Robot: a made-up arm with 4 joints.
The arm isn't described. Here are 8 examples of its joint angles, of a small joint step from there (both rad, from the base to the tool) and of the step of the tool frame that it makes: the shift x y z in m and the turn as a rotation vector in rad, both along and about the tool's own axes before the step.
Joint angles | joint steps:
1: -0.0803 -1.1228 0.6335 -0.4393 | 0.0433 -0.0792 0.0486 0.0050
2: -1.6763 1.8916 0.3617 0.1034 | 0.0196 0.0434 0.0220 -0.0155
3: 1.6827 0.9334 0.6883 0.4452 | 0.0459 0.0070 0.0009 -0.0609
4: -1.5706 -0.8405 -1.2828 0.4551 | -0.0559 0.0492 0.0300 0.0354
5: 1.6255 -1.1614 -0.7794 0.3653 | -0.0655 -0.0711 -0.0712 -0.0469
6: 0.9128 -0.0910 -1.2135 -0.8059 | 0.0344 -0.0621 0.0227 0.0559
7: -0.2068 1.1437 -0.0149 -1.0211 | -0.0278 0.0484 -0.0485 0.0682
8: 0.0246 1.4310 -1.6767 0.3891 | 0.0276 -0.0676 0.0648 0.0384
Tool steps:
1: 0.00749 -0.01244 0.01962 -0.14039 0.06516 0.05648
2: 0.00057 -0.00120 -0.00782 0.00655 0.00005 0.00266
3: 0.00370 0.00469 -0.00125 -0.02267 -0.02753 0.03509
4: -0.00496 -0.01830 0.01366 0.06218 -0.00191 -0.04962
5: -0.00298 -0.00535 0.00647 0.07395 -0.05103 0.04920
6: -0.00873 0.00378 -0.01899 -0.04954 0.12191 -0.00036
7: -0.00105 -0.00009 0.00418 0.03957 -0.06706 -0.10736
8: -0.00321 -0.00711 -0.00879 -0.15928 0.01513 -0.00226
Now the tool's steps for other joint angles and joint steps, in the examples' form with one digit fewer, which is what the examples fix.
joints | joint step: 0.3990 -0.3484 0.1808 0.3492 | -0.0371 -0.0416 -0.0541 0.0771
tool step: -0.0054 -0.0056 0.0025 0.0368 0.0158 -0.0664
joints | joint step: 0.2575 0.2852 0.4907 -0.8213 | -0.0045 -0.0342 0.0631 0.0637
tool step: -0.0105 -0.0068 0.0020 -0.0675 0.0938 -0.0258
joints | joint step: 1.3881 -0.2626 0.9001 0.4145 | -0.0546 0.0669 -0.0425 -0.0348
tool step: -0.0028 0.0140 -0.0194 0.1620 0.0243 0.0395
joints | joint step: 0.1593 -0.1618 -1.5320 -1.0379 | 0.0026 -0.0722 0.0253 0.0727
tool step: -0.0105 0.0043 -0.0143 -0.0157 0.1205 -0.0245
